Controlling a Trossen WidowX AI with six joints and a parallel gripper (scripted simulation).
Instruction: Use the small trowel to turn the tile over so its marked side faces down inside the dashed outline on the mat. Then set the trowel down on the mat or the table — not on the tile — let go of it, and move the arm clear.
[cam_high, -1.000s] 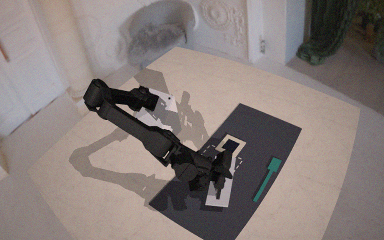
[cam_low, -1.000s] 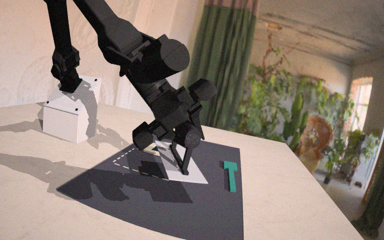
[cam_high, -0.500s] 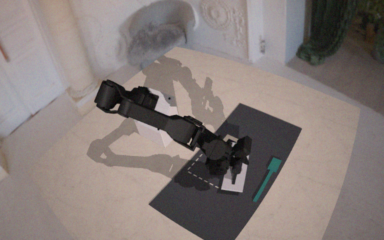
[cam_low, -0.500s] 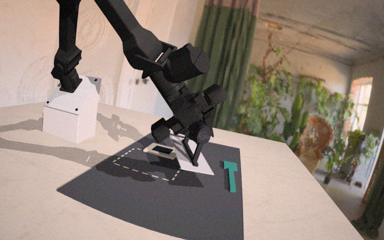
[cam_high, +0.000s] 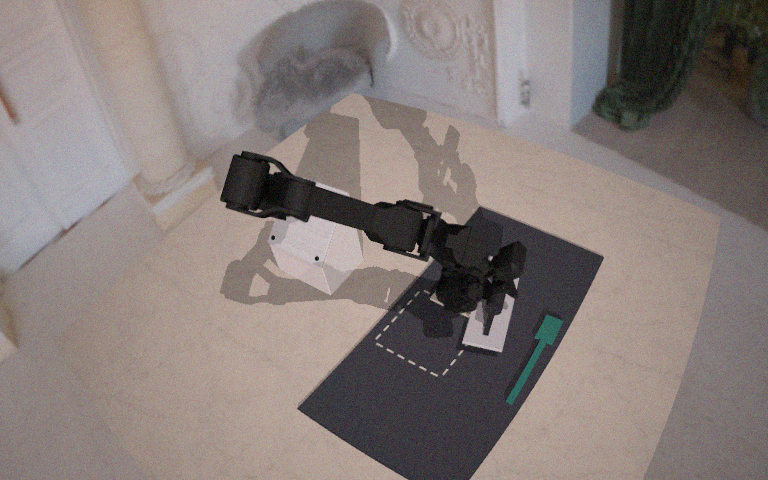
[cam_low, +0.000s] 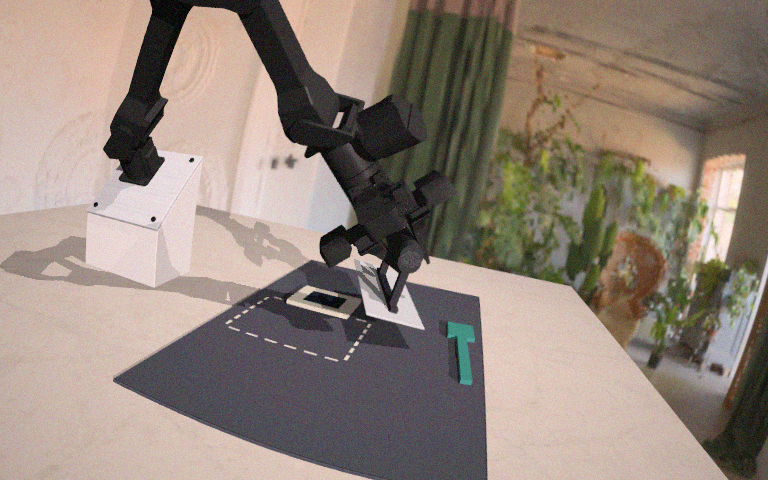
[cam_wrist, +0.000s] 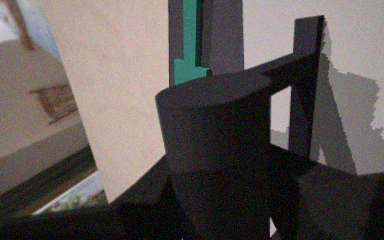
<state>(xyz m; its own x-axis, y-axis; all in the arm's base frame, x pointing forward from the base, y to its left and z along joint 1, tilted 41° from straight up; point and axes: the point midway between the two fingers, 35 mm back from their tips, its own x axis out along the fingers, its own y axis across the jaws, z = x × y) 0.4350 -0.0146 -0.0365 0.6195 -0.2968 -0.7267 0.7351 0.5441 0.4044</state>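
Right now the dark mat is 60 mm behind my gripper tip, 40 mm to the right of it and 110 mm below it. The rest, counted from my gripper tip: tile (120 mm behind, 40 mm to the left, 80 mm below); small trowel (30 mm behind, 10 mm to the right, 10 mm below); green t-shaped tool (80 mm ahead, 20 mm to the right, 90 mm below).
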